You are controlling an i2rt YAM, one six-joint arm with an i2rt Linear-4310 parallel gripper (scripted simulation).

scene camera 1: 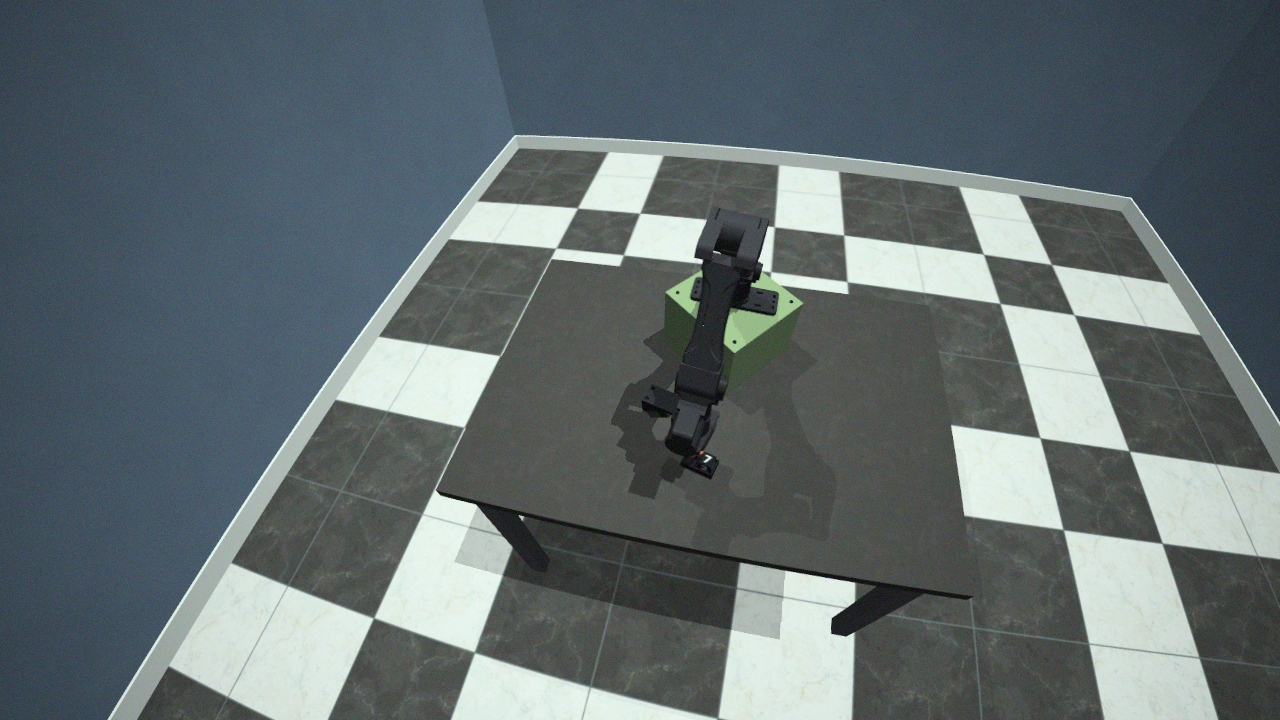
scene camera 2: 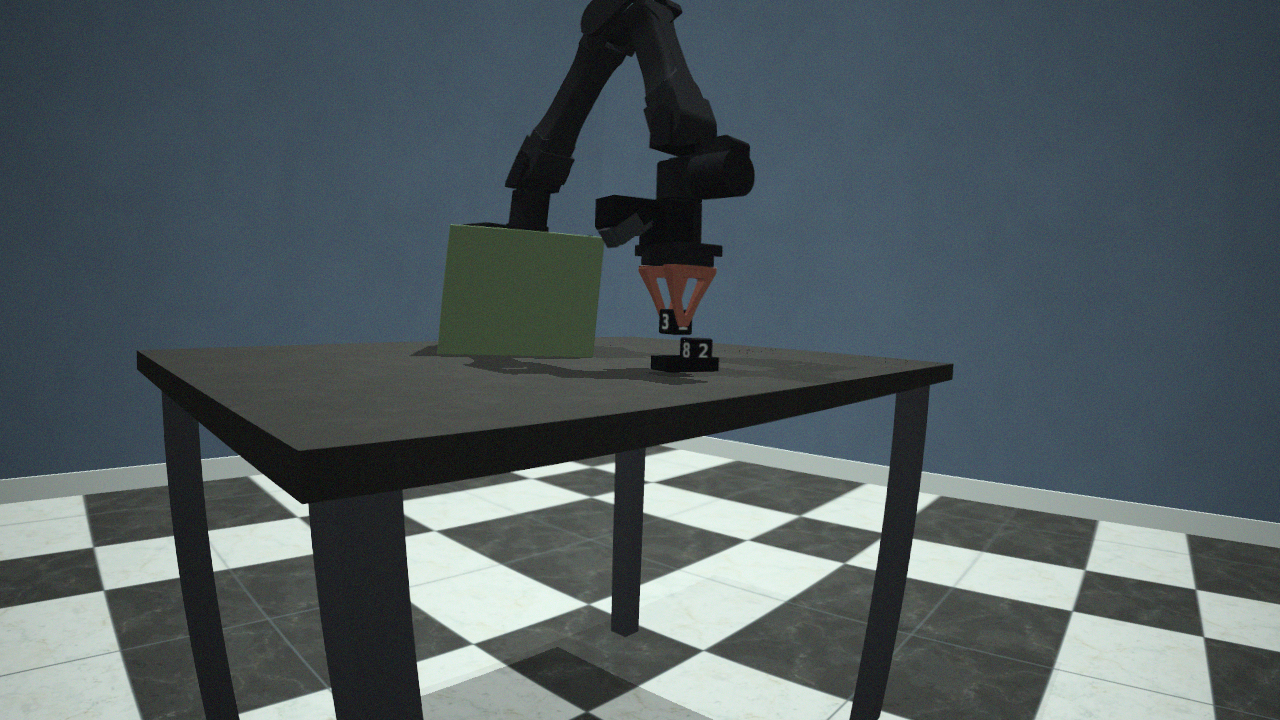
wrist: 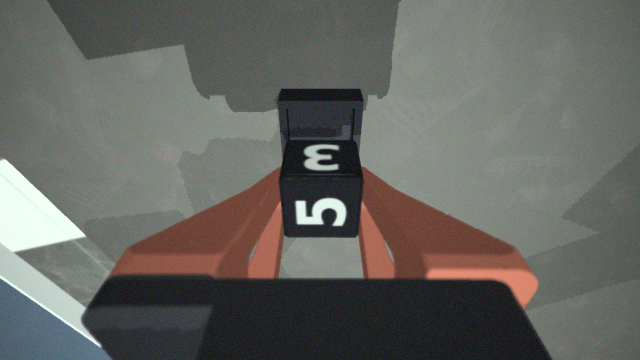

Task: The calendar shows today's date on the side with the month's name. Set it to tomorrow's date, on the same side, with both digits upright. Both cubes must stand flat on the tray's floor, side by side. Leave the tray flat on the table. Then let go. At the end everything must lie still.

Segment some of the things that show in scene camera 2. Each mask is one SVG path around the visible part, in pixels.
My gripper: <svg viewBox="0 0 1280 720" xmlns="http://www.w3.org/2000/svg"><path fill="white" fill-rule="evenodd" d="M695 201L685 201L694 203L693 242L678 241L635 245L635 256L641 256L641 265L650 265L639 266L639 273L653 299L658 315L660 315L660 309L666 308L659 290L657 278L666 278L671 298L669 309L674 310L679 327L689 326L699 302L716 275L716 268L711 268L714 267L714 256L722 257L723 250L721 245L701 243L702 203L696 203ZM696 278L697 283L684 314L682 296L688 278Z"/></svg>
A black tray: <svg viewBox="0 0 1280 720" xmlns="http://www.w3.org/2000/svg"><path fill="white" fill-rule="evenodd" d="M651 362L652 370L670 373L718 371L719 369L718 357L680 358L680 355L653 355Z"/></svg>
